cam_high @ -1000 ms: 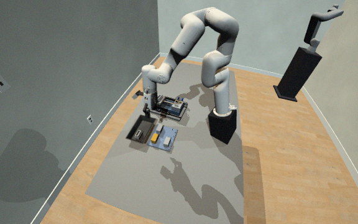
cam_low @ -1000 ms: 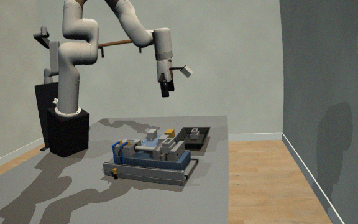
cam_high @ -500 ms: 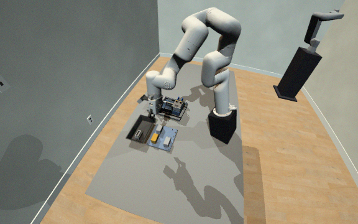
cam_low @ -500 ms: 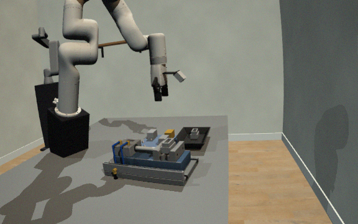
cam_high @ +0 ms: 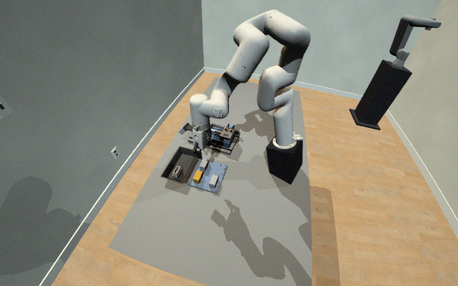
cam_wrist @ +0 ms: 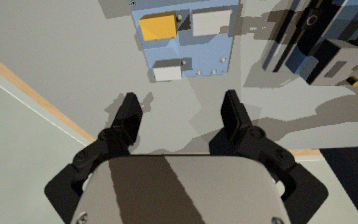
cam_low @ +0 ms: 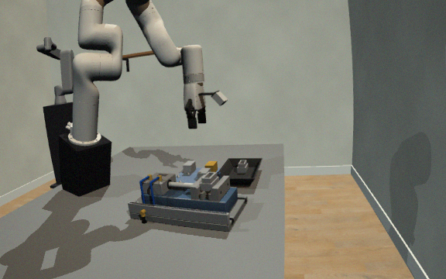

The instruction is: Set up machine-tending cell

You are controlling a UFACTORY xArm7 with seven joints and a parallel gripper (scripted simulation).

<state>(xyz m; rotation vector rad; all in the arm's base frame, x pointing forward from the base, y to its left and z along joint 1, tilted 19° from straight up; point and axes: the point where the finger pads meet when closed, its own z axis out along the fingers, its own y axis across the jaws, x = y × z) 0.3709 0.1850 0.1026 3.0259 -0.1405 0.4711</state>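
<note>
The brass blank lies 3 cm ahead of my hand, 4 cm to the left of it and 18 cm below it. The rest, counted from my hand: vise: 4 cm ahead, 29 cm to the right, 17 cm below; then white screw rod: 2 cm ahead, 28 cm to the right, 13 cm below.
</note>
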